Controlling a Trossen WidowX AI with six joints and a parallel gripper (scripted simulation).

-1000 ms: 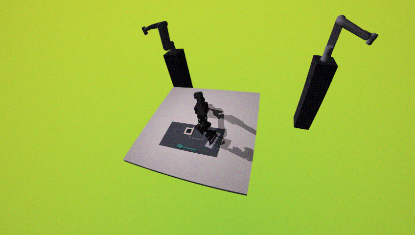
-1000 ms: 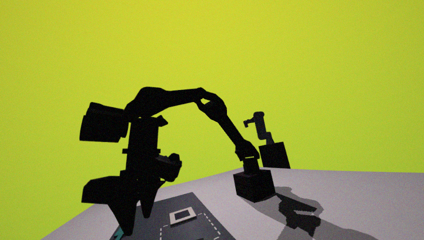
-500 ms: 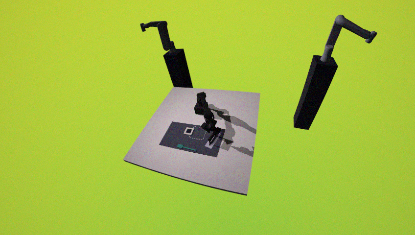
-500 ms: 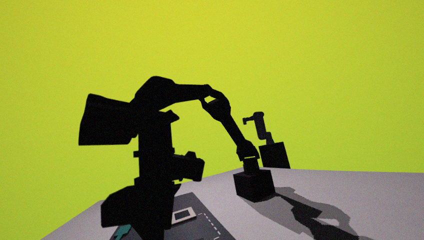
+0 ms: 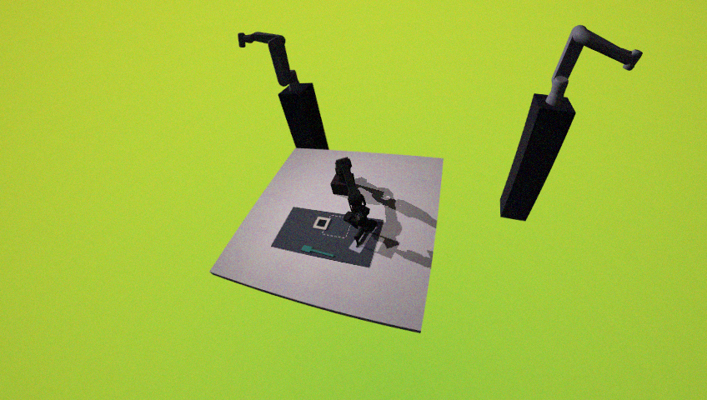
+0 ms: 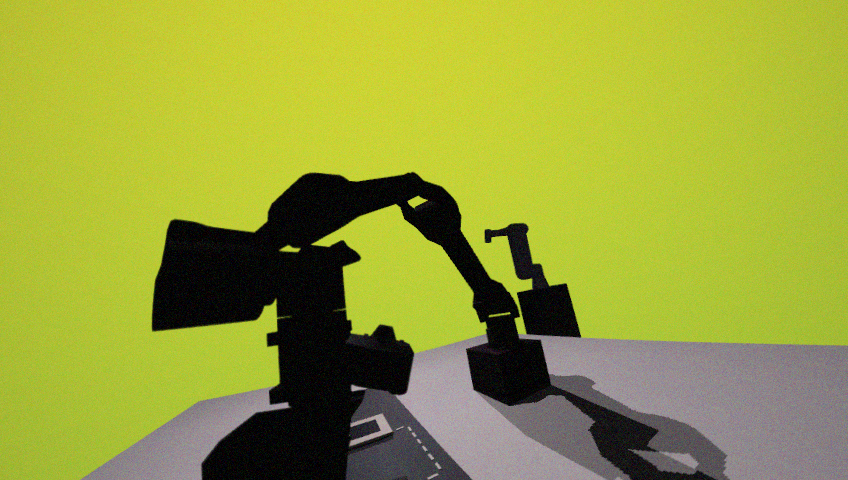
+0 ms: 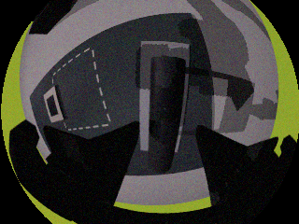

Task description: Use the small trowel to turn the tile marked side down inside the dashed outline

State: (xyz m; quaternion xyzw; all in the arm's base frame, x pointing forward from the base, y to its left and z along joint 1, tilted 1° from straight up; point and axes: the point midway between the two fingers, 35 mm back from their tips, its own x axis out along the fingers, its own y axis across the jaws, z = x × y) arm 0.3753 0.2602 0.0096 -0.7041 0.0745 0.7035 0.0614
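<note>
My gripper tip is now 20 mm past the small trowel and 40 mm above it. Also, from my gripper tip: teal tool-shaped piece: 160 mm ahead, 250 mm to the right, 80 mm below; dark mat: 20 mm ahead, 240 mm to the right, 100 mm below; tan tile: 40 mm behind, 300 mm to the right, 80 mm below.
</note>
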